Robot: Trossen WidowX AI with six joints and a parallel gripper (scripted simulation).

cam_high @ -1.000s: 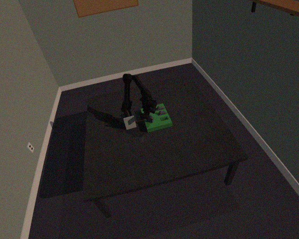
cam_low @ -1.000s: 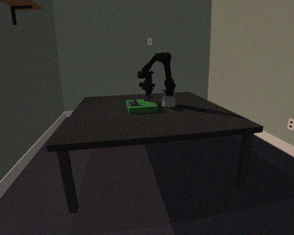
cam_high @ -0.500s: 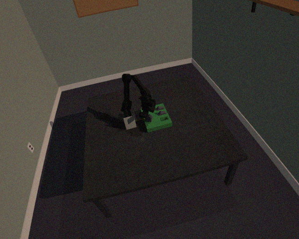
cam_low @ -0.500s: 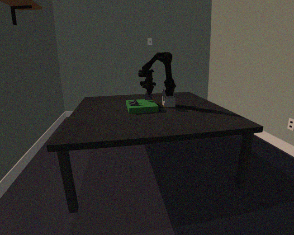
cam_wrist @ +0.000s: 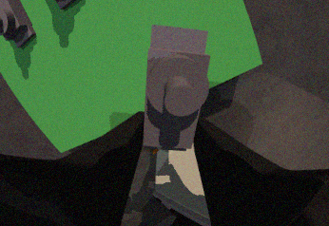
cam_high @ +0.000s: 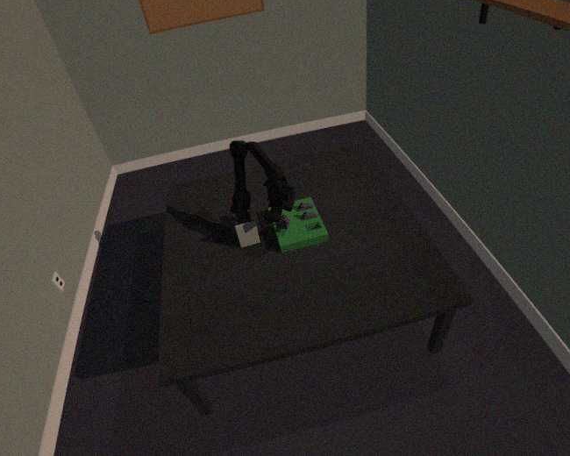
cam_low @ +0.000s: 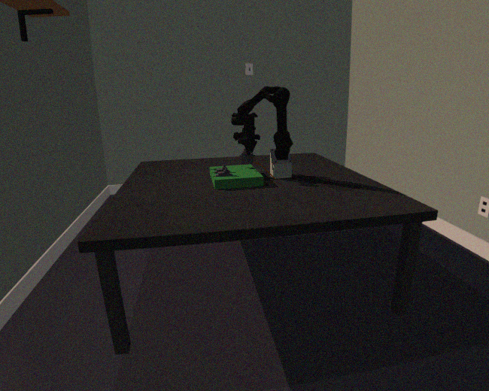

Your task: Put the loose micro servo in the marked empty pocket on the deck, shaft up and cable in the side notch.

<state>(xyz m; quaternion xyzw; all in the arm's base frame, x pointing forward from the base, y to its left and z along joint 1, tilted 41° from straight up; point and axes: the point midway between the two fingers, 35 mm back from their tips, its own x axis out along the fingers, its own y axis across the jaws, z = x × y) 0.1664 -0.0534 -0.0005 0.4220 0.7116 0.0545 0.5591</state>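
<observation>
My gripper tip is 100 mm above the green deck, 50 mm short of it and 40 mm to the right of it.
</observation>
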